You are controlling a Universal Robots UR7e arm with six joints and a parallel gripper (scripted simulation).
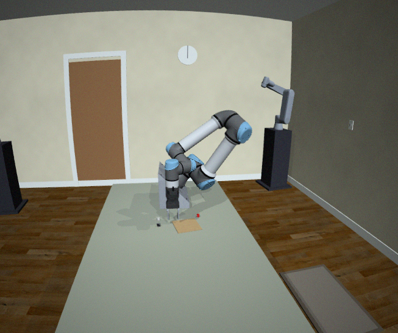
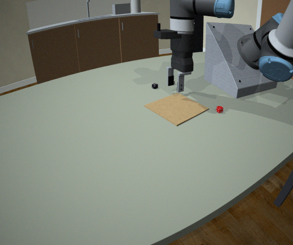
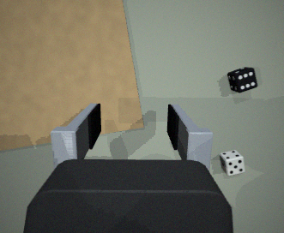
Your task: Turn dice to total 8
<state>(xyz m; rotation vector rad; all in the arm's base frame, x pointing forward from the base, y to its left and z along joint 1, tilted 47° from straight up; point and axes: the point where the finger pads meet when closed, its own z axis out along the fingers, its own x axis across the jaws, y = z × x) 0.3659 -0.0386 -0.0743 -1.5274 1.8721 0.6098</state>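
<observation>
My gripper is now 16 cm to the right of the red die, 4 cm past it and 4 cm above it. Also, from my hand: tan mat: 7 cm to the left, 5 cm ahead, 4 cm below; white die: 8 cm to the right, 6 cm behind, 4 cm below.
</observation>
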